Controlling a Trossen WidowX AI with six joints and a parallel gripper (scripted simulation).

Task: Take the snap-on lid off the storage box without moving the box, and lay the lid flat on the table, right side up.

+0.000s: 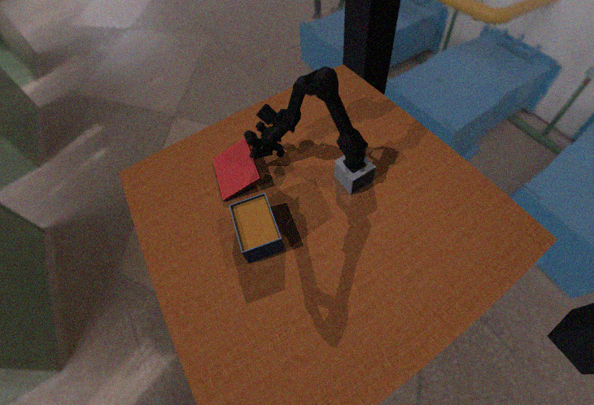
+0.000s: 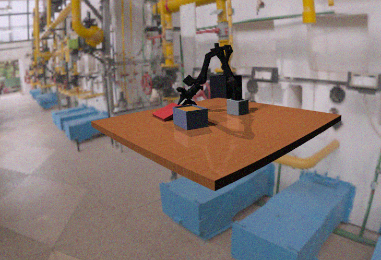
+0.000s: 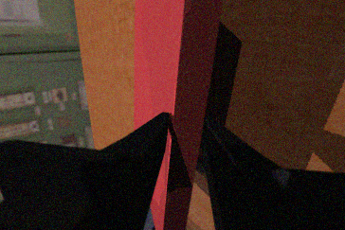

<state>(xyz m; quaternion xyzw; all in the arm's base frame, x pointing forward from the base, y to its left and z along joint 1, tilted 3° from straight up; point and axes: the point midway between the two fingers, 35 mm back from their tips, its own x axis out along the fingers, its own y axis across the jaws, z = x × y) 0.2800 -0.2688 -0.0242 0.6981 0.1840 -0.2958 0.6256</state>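
The red lid is 8 cm ahead of my gripper tip, 2 cm below it and 1 cm to the right of it. Also, from my gripper tip: storage box (29 cm to the left, 12 cm ahead, 1 cm below).
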